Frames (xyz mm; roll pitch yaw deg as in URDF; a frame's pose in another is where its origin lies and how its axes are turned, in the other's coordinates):
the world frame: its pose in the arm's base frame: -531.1 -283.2 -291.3 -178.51 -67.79 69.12
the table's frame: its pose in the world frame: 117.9 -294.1 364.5 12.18 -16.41 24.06
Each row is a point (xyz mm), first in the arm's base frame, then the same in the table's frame.
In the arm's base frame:
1: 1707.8 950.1 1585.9
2: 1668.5 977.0 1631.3
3: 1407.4 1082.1 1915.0
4: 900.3 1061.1 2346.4
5: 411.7 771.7 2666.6
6: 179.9 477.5 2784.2
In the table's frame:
1: 3031.3 785.8 -349.0
2: 3052.0 723.4 -347.8
3: 3145.9 337.7 -394.3
4: 3148.5 -289.5 -618.4
5: 2969.6 -772.3 -1018.3
6: 2793.9 -941.3 -1326.0

